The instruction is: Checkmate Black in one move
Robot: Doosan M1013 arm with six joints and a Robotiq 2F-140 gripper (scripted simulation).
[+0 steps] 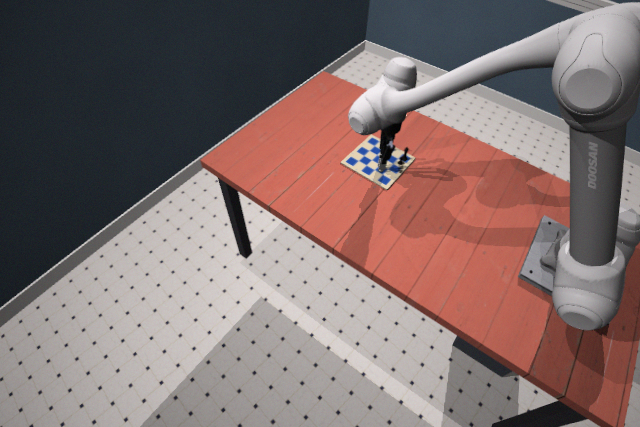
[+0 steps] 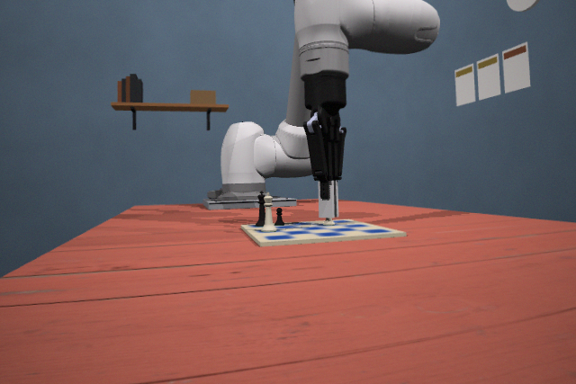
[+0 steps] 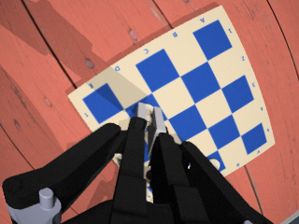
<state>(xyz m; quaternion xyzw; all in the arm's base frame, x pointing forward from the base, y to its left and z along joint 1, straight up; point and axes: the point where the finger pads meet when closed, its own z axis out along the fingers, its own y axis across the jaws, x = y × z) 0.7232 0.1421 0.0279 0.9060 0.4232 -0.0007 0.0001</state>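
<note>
Right now my hand is 4 cm short of the chessboard, 4 cm to the left of it and 5 cm above it. From my hand the other things lie so: black pawn (3 cm behind, 9 cm to the right, 3 cm below); black king (2 cm behind, 12 cm to the right, 2 cm below); tall white piece (5 cm ahead, 11 cm to the right, 2 cm below).
</note>
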